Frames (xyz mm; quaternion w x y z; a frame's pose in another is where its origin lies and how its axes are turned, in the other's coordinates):
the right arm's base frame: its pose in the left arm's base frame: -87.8 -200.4 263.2 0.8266 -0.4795 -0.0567 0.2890
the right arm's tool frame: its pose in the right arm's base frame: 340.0 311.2 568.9 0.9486 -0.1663 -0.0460 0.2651
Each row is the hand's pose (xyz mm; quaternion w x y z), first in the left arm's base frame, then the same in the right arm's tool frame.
Working: the left arm's base frame: its pose in the right arm's tool frame: -124.9 210.0 -551.2 0.6252 0.5941 0.0128 -0.5060

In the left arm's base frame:
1: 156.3 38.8 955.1 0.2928 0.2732 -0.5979 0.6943
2: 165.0 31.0 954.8 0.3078 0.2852 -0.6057 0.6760
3: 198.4 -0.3 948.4 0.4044 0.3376 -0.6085 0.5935
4: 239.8 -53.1 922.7 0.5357 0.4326 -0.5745 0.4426
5: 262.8 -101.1 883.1 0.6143 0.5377 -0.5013 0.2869
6: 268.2 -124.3 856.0 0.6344 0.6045 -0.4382 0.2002
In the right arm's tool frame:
1: -582.5 -616.8 -338.8 0.3797 0.0511 -0.9208 -0.0728
2: -583.1 -620.3 -349.9 0.3728 0.0633 -0.9207 -0.0966
3: -583.3 -629.2 -395.3 0.3603 0.1510 -0.8987 -0.1994
4: -582.3 -623.9 -466.9 0.3092 0.3037 -0.8341 -0.3411
5: -579.0 -597.7 -527.8 0.2162 0.4511 -0.7480 -0.4361
6: -575.6 -575.5 -556.0 0.1444 0.5357 -0.6907 -0.4639

